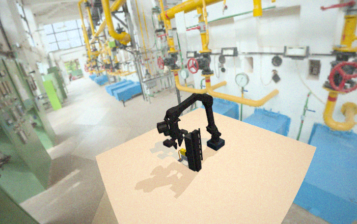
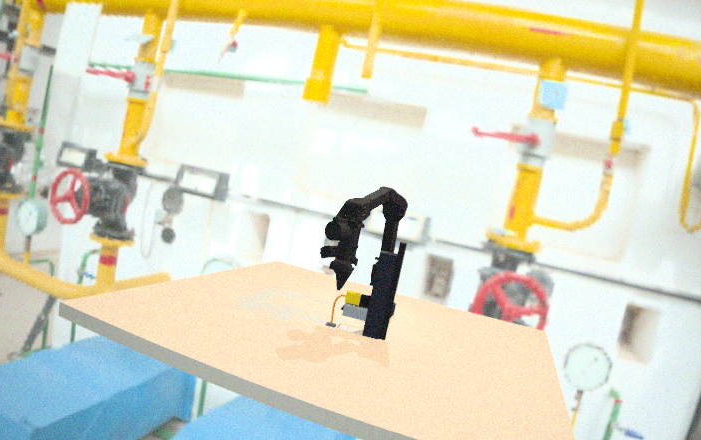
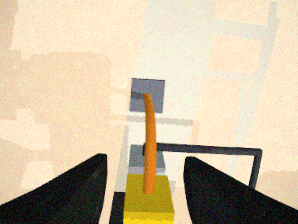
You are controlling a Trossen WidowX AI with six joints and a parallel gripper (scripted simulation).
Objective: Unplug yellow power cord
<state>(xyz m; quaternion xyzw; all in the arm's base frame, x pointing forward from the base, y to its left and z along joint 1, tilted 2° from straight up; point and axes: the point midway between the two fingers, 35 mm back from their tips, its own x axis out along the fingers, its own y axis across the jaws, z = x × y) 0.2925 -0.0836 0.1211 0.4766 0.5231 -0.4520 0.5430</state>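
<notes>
Right now my gripper tip is 2 cm past the yellow plug, 7 cm to the right of it and 1 cm above it.
</notes>
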